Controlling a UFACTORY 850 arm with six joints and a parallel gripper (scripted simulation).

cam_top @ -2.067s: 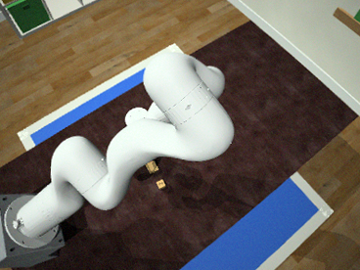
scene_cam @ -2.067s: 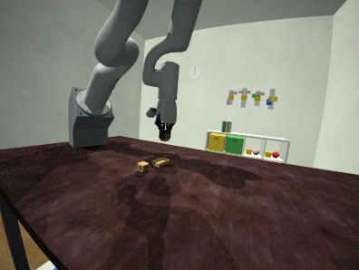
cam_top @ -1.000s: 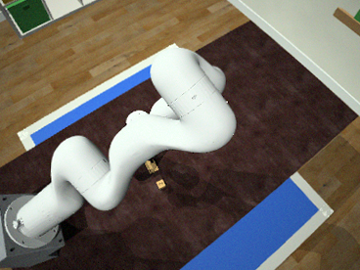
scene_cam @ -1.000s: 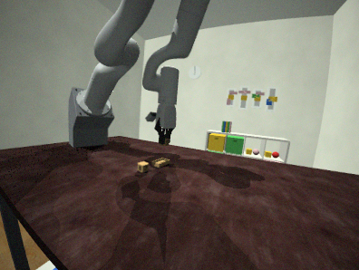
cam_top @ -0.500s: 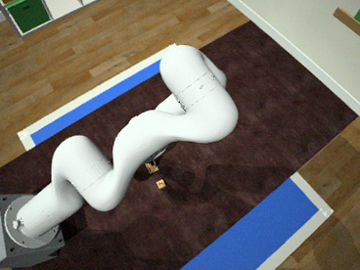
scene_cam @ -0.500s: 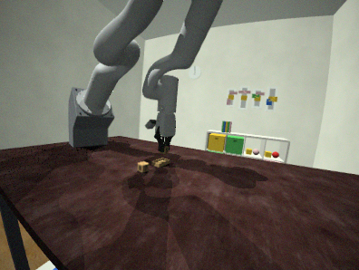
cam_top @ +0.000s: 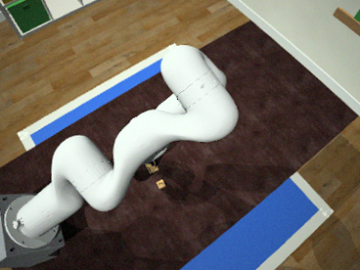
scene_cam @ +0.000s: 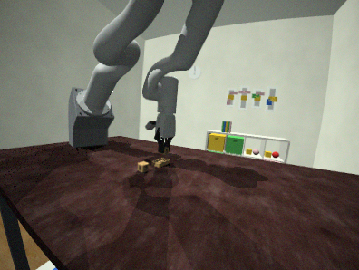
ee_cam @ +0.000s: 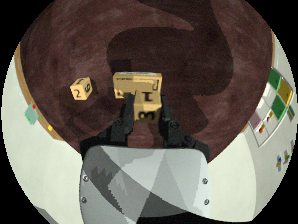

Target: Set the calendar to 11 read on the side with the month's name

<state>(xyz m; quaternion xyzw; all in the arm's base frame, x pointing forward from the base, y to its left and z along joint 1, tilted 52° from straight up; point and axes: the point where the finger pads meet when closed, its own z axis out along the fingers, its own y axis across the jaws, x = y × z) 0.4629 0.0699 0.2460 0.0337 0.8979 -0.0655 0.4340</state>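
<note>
My hand is 10 mm above the cube. From my hand the other things lie so: wooden tray (70 mm below, 20 mm to the right).
</note>
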